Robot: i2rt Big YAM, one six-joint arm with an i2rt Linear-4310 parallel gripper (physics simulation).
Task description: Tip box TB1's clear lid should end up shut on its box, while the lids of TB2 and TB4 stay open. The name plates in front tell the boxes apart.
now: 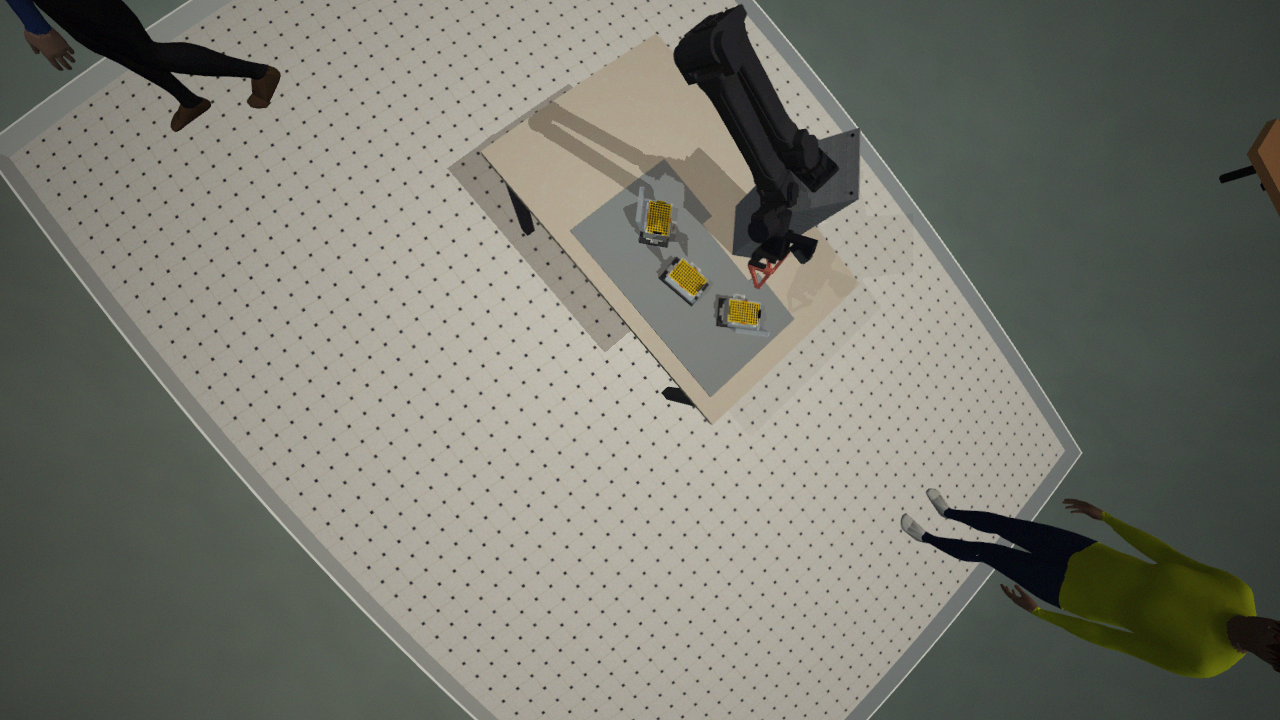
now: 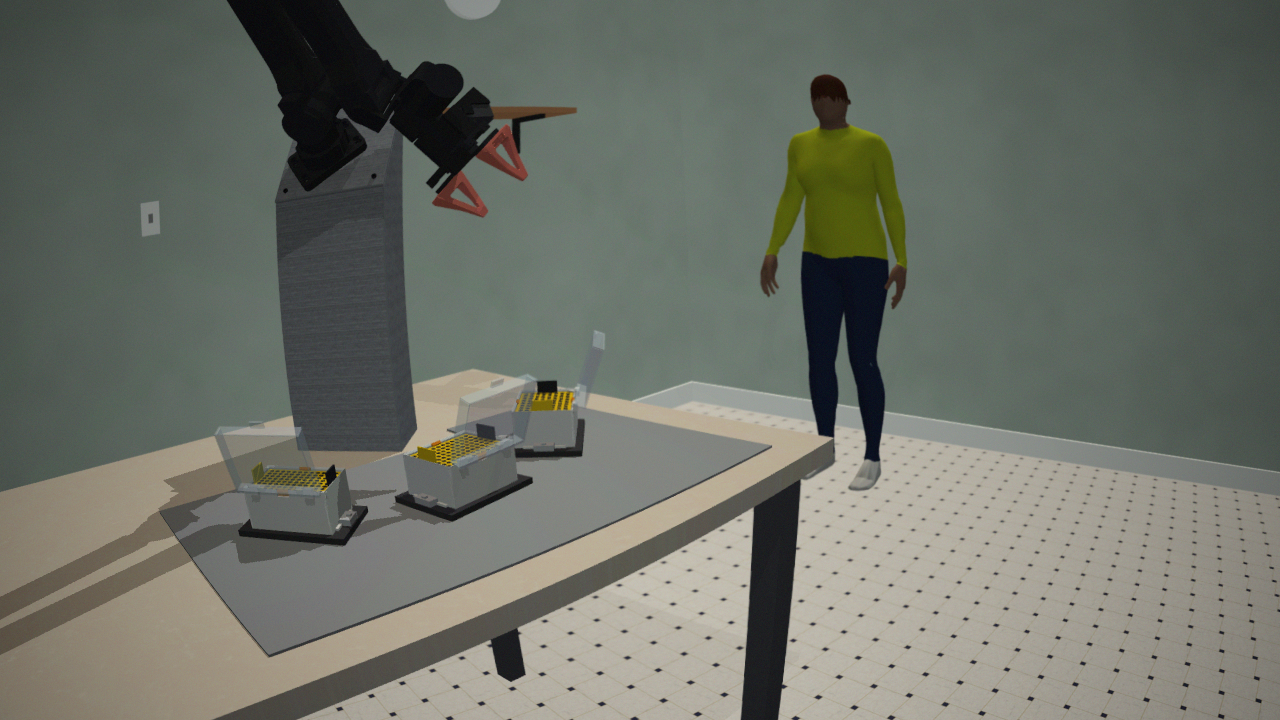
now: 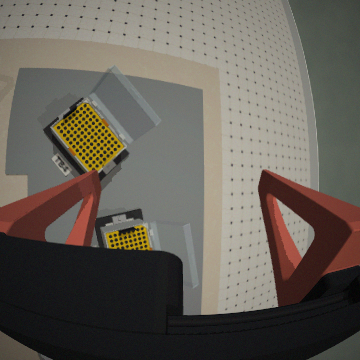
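Note:
Three tip boxes with yellow racks stand on the grey mat, each clear lid open. The upper box [image 1: 658,218] [image 2: 295,505] has a raised lid [image 2: 259,443]. The middle box [image 1: 687,279] [image 2: 460,474] [image 3: 129,239] has a raised lid [image 3: 173,245]. The third box [image 1: 743,312] [image 2: 546,425] [image 3: 88,137] has its lid [image 2: 591,362] [image 3: 125,102] tilted outward. Its name plate [image 3: 61,164] starts with TB; the digit is unclear, so I cannot tell which box is TB1. My gripper [image 1: 768,273] [image 2: 505,197] [image 3: 179,178] is open and empty, high above the boxes.
The grey mat [image 1: 626,268] [image 2: 626,465] [image 3: 172,110] lies on the wooden table [image 1: 554,170] [image 2: 787,461] [image 3: 211,150]. The arm's grey pedestal [image 1: 836,170] [image 2: 344,313] stands by the table. A person in yellow [image 1: 1154,595] [image 2: 841,197] stands beyond it.

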